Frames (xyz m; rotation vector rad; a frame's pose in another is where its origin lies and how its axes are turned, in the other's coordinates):
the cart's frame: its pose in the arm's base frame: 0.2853 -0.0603 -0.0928 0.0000 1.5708 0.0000
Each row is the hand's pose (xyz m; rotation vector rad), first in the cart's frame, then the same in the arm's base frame.
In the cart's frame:
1: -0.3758 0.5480 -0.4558 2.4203 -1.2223 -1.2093
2: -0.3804 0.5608 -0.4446 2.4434 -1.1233 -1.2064
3: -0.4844 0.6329 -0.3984 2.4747 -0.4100 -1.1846
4: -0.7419 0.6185 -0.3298 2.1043 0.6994 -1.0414
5: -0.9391 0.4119 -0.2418 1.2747 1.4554 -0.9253
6: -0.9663 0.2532 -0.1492 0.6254 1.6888 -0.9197
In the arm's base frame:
1: -0.1705 0.4877 0.2830 0.7440 -0.5930 -2.2298
2: -0.1593 0.5005 0.2876 0.7700 -0.5206 -2.2719
3: -0.1131 0.5726 0.3916 0.8886 0.0727 -2.5204
4: -0.0445 0.5582 0.6491 0.8791 1.3086 -2.6016
5: 0.0435 0.3516 0.8463 -0.3020 -2.2673 1.9017
6: 0.1361 0.1929 0.8735 0.2541 -2.5521 1.3341

